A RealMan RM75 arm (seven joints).
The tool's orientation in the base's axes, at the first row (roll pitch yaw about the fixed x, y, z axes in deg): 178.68 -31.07 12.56
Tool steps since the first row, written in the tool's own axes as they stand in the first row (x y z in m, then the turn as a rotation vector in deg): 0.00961 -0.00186 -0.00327 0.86 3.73 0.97; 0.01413 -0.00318 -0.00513 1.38 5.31 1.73; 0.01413 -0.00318 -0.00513 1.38 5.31 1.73; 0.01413 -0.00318 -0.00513 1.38 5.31 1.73; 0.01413 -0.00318 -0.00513 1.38 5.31 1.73; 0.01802 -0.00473 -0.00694 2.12 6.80 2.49; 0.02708 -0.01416 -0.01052 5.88 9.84 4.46; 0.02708 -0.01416 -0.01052 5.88 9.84 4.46; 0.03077 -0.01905 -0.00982 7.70 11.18 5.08
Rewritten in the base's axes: 0.00599 0.00332 0.00772 1.98 -3.40 -0.31; 0.00855 0.00528 0.01162 3.13 -4.78 -0.66; 0.00855 0.00528 0.01162 3.13 -4.78 -0.66; 0.00855 0.00528 0.01162 3.13 -4.78 -0.66; 0.00855 0.00528 0.01162 3.13 -4.78 -0.66; 0.01056 0.00736 0.01515 4.44 -6.03 -0.90; 0.01438 0.01795 0.02270 9.21 -8.13 -0.59; 0.01438 0.01795 0.02270 9.21 -8.13 -0.59; 0.01681 0.02349 0.02391 11.32 -9.05 -0.16
